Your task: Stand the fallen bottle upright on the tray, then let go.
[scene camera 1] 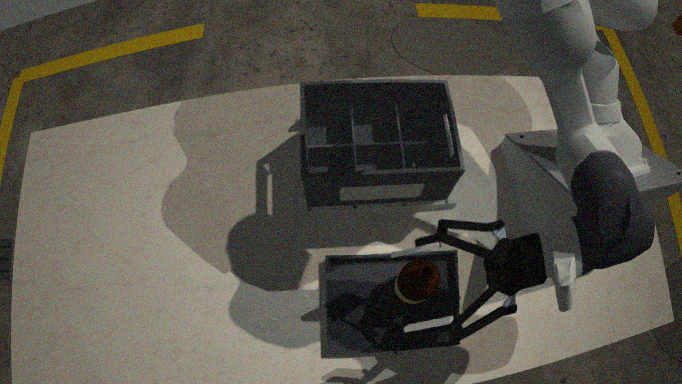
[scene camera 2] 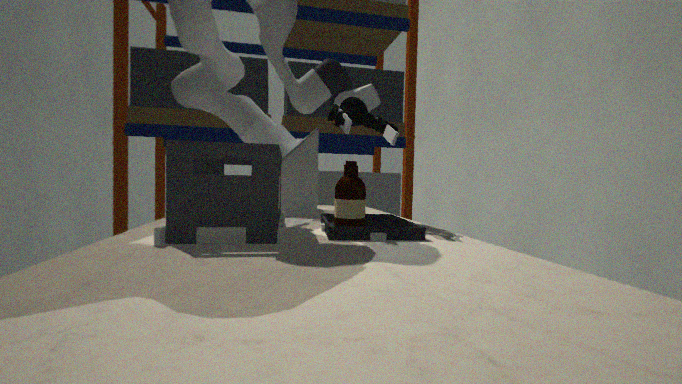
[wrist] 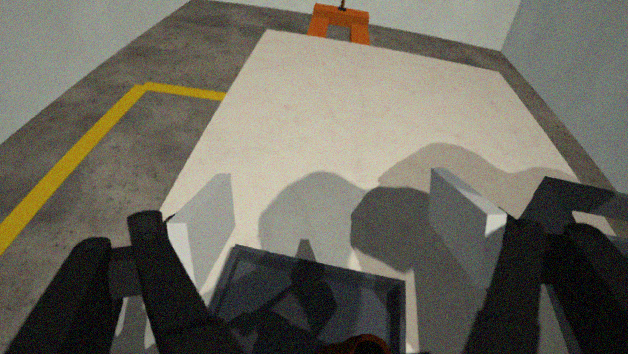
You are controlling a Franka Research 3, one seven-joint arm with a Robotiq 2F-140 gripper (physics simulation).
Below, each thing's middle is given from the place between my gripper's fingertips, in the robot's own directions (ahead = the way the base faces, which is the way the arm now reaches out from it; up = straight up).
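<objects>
Brown bottle (scene camera 2: 350,192): from my hand, 4 cm to the right, 5 cm behind, 14 cm below.
</objects>
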